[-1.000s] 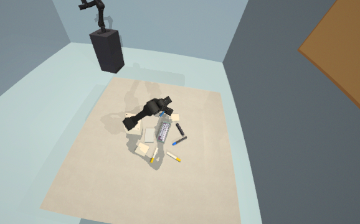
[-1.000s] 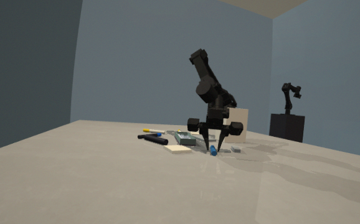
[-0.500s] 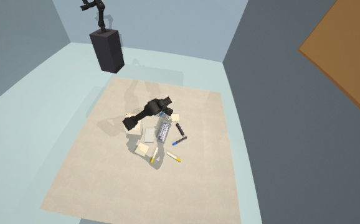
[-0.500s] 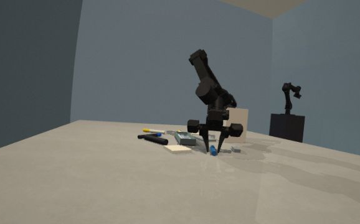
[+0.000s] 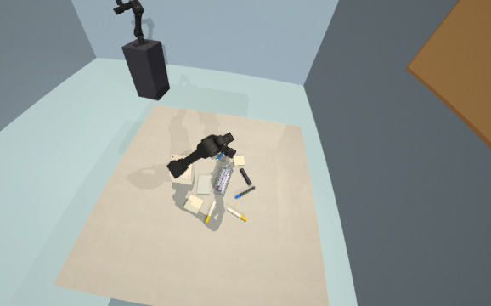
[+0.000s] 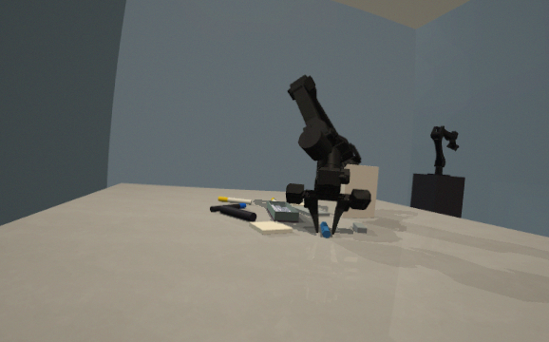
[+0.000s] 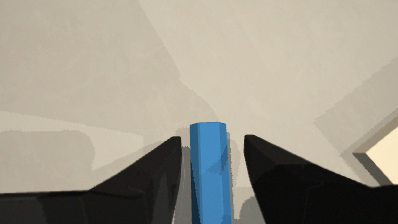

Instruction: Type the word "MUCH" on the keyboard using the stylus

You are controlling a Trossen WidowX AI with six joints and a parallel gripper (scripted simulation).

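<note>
The blue hexagonal stylus is 20 mm behind my gripper tip and 70 mm to the right of it. Also, from my gripper tip: black cylinder 180 mm ahead, 160 mm to the right; notepad 110 mm ahead, 50 mm to the right; small grey block 120 mm behind, 70 mm to the right.
</note>
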